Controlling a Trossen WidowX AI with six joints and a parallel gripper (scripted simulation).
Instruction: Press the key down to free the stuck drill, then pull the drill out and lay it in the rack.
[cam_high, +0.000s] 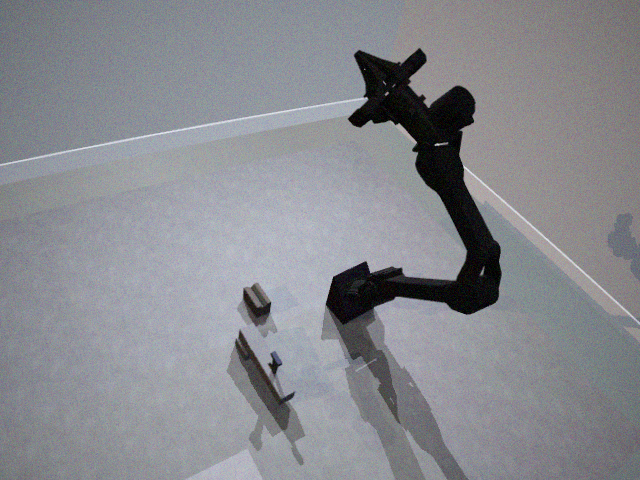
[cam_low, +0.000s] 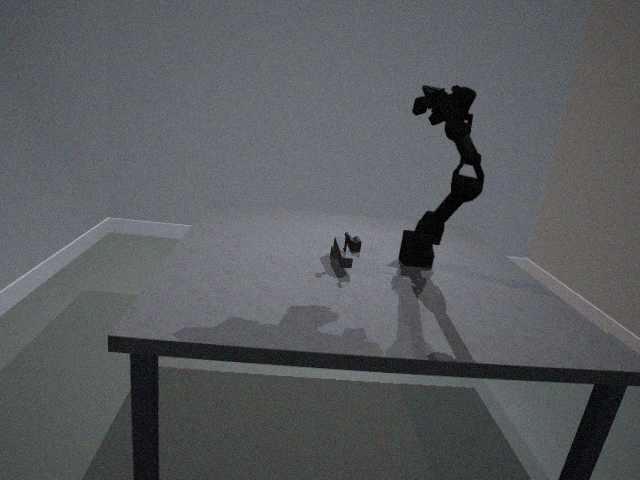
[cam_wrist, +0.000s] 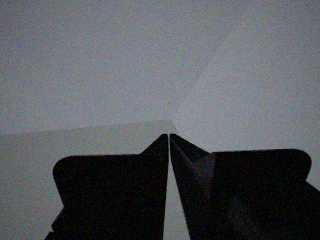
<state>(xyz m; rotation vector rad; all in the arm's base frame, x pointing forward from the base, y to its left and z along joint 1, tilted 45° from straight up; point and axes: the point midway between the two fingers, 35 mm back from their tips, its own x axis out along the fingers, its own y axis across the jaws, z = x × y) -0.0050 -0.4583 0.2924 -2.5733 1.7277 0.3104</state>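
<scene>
The key is 26 cm ahead of my gripper tip, 21 cm to the left of it and 53 cm below it. The rest, counted from my gripper tip: rack 17 cm ahead, 1 cm to the left, 60 cm below; drill 26 cm ahead, 15 cm to the left, 57 cm below; grey fixture 26 cm ahead, 17 cm to the left, 58 cm below.
</scene>
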